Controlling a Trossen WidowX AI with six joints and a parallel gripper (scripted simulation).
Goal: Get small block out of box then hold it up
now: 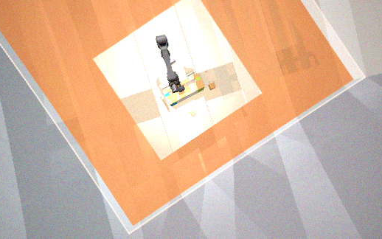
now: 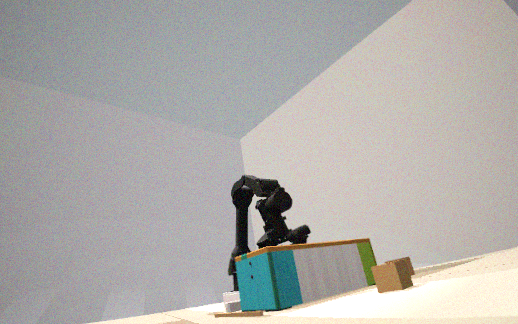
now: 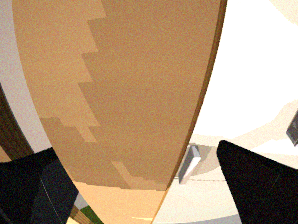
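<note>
The box is 3 cm below my gripper tip, 3 cm ahead of it and 1 cm to the right of it. The rest, counted from my gripper tip: block (31 cm ahead, 6 cm below, 3 cm to the right); then flat tan strip (25 cm to the right, 8 cm below, 7 cm ahead).
</note>
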